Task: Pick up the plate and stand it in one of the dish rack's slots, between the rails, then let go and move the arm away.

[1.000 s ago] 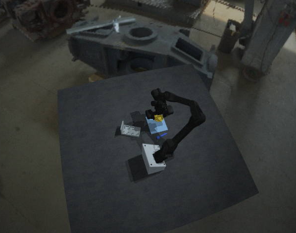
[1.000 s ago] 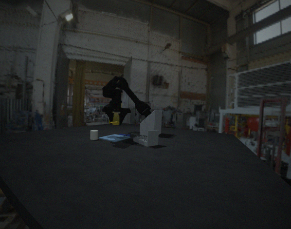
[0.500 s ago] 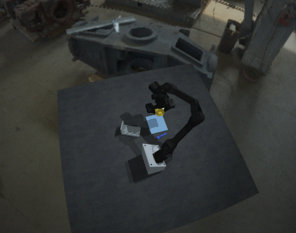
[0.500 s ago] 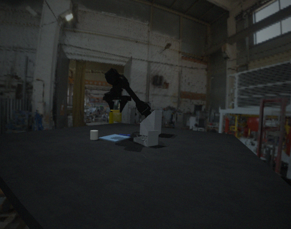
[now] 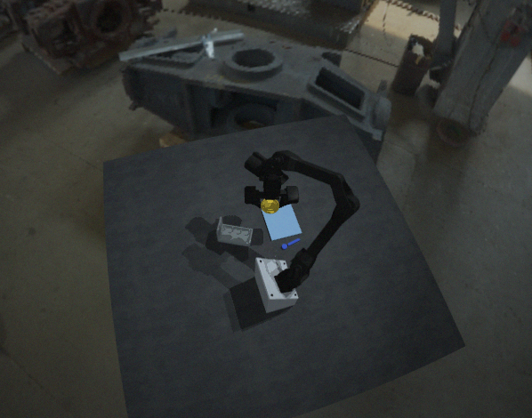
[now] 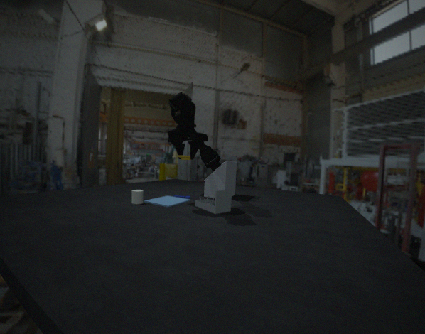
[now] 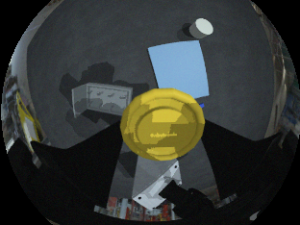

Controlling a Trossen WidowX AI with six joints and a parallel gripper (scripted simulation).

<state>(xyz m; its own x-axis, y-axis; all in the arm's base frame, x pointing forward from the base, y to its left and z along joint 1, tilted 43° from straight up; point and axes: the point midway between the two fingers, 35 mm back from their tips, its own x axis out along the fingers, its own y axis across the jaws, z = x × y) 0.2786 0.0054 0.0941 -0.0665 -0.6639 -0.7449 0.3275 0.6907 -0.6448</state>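
My gripper tip is now 2 cm short of the dish rack, 13 cm to the right of it and 16 cm above it. The rest, counted from my gripper tip: light blue mat (2 cm ahead, 7 cm to the right, 18 cm below); then blue spoon (9 cm behind, 6 cm to the right, 18 cm below); then yellow plate (1 cm above).
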